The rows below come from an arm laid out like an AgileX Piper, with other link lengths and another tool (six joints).
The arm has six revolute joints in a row. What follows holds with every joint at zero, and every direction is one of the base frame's. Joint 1 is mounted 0.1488 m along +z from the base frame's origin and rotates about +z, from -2.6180 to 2.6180 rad. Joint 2 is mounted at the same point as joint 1 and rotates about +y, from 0.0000 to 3.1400 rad. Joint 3 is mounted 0.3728 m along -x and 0.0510 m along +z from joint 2 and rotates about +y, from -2.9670 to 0.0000 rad. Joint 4 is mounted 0.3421 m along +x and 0.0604 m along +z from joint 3 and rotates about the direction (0.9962, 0, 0.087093), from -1.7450 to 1.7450 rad. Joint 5 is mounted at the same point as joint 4 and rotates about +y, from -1.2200 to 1.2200 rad. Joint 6 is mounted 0.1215 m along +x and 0.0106 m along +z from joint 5 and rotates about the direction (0.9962, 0, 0.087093), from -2.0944 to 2.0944 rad. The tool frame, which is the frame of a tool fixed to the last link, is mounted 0.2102 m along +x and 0.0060 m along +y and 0.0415 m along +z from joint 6; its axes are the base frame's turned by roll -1.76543, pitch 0.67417 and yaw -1.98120 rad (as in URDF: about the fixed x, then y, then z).
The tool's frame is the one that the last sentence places.
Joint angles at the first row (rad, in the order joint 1, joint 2, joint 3, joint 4, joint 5, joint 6):
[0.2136 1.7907 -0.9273 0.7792 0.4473 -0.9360]
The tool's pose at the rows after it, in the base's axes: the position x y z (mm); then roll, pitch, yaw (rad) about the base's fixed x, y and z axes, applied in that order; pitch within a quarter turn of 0, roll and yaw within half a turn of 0:
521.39 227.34 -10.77 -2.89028 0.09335 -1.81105
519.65 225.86 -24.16 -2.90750 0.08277 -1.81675
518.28 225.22 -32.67 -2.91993 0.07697 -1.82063
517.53 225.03 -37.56 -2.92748 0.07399 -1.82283
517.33 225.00 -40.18 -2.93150 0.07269 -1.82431
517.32 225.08 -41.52 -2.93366 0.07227 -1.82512
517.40 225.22 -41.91 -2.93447 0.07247 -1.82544
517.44 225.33 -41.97 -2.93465 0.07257 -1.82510
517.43 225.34 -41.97 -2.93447 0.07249 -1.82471
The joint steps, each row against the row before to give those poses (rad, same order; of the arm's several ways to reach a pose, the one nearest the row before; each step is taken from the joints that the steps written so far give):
[0.0021 0.0365 -0.0023 0.0022 -0.0077 -0.0005]
[0.0002 0.0256 -0.0010 0.0022 -0.0064 -0.0003]
[0.0000 0.0168 -0.0013 0.0027 -0.0024 -0.0004]
[0.0000 0.0101 -0.0014 0.0020 -0.0009 -0.0002]
[0.0000 0.0058 -0.0012 0.0016 -0.0005 -0.0004]
[0.0000 0.0033 -0.0009 0.0013 -0.0001 -0.0003]
[0.0000 0.0012 -0.0006 0.0009 0.0001 -0.0005]
[0.0000 0.0004 -0.0004 0.0002 0.0004 -0.0004]
[0.0000 0.0000 0.0000 0.0000 0.0000 -0.0004]

